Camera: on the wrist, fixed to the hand. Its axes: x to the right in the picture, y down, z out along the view.
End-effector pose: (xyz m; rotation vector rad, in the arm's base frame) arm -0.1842 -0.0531 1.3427 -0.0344 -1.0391 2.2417
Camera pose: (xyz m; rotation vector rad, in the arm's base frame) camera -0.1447 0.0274 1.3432 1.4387 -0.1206 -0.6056
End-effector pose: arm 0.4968 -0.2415 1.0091 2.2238 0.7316 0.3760
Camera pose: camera 0.4553 -0.1620 1.0093 -0.5528 2.0914 -1.7822
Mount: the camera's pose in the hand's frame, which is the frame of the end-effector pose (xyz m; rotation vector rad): 0.0154 -0.0599 -0.0649 0.2110 -0.8975 -2.9769
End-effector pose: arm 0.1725 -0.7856 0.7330 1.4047 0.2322 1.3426
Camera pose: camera 0.1575 -0.7167 0.6776 0.2739 1.0651 -1.6749
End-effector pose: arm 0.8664 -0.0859 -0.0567 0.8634 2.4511 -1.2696
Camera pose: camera 0.8210 -0.0542 0.0138 2.5724 -0.6406 0.7480
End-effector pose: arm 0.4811 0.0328 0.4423 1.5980 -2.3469 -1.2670
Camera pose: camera 0.5483 -0.0266 0.4417 -1.3933 -1.0239 0.2679
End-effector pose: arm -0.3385 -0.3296 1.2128 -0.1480 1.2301 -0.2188
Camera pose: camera -0.4001 -0.3911 1.1911 -1.5679 -0.8918 -2.3668
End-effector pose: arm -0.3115 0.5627 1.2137 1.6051 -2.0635 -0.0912
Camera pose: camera -0.2327 0.5475 1.2537 -1.9837 -1.2796 0.9817
